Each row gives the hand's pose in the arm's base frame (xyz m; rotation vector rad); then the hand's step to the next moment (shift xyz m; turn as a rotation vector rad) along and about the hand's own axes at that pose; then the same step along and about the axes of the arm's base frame.
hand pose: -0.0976 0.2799 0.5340 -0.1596 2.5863 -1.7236
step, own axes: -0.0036 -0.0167 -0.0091 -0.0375 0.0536 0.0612
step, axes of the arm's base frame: 0.0040 0.0024 0.0188 0.0386 -0.0320 -0.0743
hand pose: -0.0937 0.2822 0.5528 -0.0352 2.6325 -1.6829
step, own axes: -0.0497 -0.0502 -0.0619 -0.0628 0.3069 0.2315
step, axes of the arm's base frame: 0.0485 0.0365 0.0717 0.0659 -0.0795 -0.3756
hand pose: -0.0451 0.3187 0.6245 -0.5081 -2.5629 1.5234
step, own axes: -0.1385 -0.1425 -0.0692 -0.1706 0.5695 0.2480
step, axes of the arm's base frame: 0.1162 -0.0524 0.1674 0.2215 -0.0151 -0.6047
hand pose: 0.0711 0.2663 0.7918 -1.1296 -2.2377 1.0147
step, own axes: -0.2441 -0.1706 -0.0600 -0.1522 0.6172 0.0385
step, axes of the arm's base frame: 0.0936 -0.2428 0.1568 0.3708 0.1059 -0.5068
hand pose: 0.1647 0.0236 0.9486 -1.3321 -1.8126 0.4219
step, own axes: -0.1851 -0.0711 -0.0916 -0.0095 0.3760 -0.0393
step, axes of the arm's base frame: 0.0443 -0.2123 0.0260 0.2665 0.1274 -0.2362
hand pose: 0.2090 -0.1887 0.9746 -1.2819 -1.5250 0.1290
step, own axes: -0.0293 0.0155 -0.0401 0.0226 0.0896 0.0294
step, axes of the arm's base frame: 0.0351 -0.0363 -0.0125 0.0385 0.0690 -0.0562
